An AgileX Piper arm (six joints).
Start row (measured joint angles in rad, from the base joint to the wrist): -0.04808 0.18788 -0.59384 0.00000 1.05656 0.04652
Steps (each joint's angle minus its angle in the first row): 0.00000 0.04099 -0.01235 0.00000 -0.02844 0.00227; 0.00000 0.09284 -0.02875 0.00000 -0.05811 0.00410; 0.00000 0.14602 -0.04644 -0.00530 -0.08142 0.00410; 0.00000 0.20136 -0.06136 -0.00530 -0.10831 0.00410; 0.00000 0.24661 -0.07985 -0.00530 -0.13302 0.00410; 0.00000 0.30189 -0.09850 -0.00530 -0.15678 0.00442; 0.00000 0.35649 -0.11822 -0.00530 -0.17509 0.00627; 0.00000 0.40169 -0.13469 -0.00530 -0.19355 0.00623; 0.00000 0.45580 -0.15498 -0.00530 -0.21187 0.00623; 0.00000 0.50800 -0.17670 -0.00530 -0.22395 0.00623; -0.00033 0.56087 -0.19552 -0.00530 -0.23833 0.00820; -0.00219 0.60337 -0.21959 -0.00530 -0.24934 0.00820
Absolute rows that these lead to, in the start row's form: -0.04808 0.22887 -0.60619 0.00000 1.02812 0.04879; -0.04808 0.28072 -0.62259 0.00000 0.99845 0.05062; -0.04808 0.33390 -0.64028 -0.00530 0.97514 0.05062; -0.04808 0.38924 -0.65520 -0.00530 0.94825 0.05062; -0.04808 0.43449 -0.67369 -0.00530 0.92354 0.05062; -0.04808 0.48977 -0.69234 -0.00530 0.89978 0.05094; -0.04808 0.54437 -0.71206 -0.00530 0.88147 0.05279; -0.04808 0.58957 -0.72853 -0.00530 0.86301 0.05275; -0.04808 0.64368 -0.74882 -0.00530 0.84469 0.05275; -0.04808 0.69588 -0.77054 -0.00530 0.83261 0.05275; -0.04841 0.74875 -0.78936 -0.00530 0.81823 0.05472; -0.05027 0.79125 -0.81343 -0.00530 0.80722 0.05472
